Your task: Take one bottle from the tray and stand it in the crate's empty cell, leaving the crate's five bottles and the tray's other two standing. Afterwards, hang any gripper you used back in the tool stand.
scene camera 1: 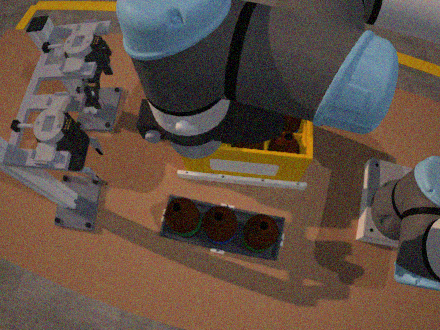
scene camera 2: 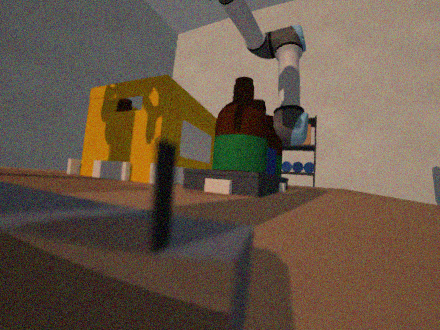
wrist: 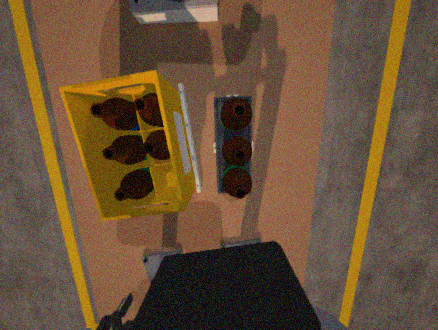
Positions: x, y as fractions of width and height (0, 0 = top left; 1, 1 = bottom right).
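I can see a blue-labelled bottle (scene camera 1: 0.50, 0.68). There is a green-banded bottle (scene camera 1: 0.59, 0.70), and scene camera 2 shows me a green-banded bottle (scene camera 2: 0.55, 0.41). In the wrist view I see a green-banded bottle (wrist: 0.29, 0.45) and also a green-banded bottle (wrist: 0.31, 0.56).
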